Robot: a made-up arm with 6 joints.
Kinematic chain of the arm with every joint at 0, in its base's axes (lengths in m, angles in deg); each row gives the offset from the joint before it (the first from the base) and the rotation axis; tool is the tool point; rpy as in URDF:
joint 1: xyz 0 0 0.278 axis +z
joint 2: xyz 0 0 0 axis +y
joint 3: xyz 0.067 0 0.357 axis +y
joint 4: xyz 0.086 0 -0.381 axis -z
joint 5: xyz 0 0 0 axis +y
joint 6: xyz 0.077 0 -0.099 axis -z
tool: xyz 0 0 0 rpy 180 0 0
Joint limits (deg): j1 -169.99..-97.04 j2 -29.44..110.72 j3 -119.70..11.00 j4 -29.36..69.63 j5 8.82..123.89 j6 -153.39..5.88
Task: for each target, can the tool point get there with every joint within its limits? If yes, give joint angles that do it. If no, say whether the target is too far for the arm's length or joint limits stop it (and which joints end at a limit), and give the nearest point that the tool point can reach.
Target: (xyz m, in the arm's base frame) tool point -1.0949 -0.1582 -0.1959
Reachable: no: too far | nearest point -0.7619 -0.1258 -0.0529 | short by 0.364 m
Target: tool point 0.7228 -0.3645 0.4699
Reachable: no: joint limits stop it (at a limit: joint 1, joint 4, joint 5) | nearest point 0.0829 -0.2855 0.4699 | short by 0.645 m
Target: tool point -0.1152 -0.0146 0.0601
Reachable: yes | joints -162.41 38.89 -17.57 -16.18 74.59 -105.36
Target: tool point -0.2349 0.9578 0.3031
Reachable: no: too far | nearest point -0.0238 0.1934 0.1758 | short by 0.803 m
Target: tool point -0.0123 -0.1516 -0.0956
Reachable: yes | joints -113.07 72.60 -43.81 32.60 83.22 -10.49
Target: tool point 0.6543 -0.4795 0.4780
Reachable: no: joint limits stop it (at a limit: joint 1, joint 4, joint 5) | nearest point 0.0679 -0.4071 0.4780 | short by 0.591 m
